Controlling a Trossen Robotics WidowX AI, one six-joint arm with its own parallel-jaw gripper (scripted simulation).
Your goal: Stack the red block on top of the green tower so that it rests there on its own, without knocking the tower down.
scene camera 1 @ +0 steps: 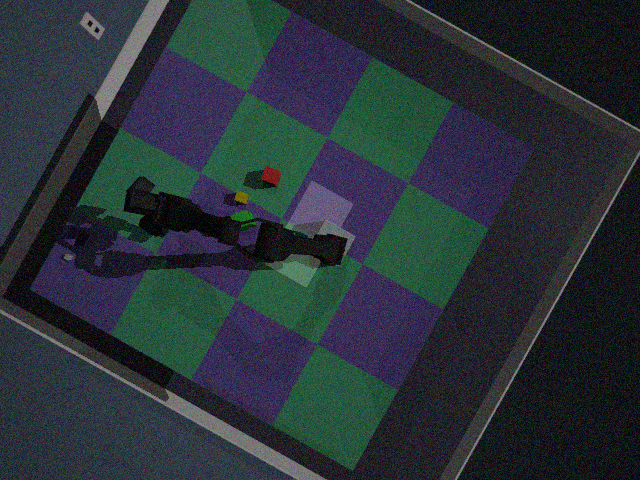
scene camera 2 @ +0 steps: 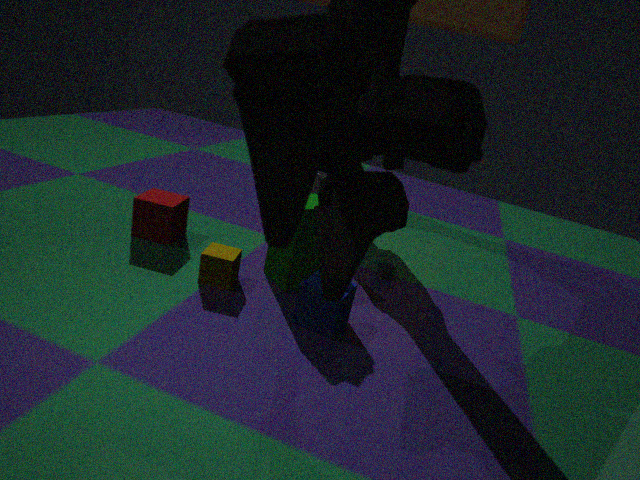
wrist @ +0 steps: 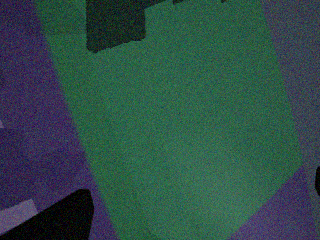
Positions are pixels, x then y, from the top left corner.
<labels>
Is the gripper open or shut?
Open.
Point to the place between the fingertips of the gripper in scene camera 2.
At 308,277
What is the gripper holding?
Nothing.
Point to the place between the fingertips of the gripper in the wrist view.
At 204,189
</labels>
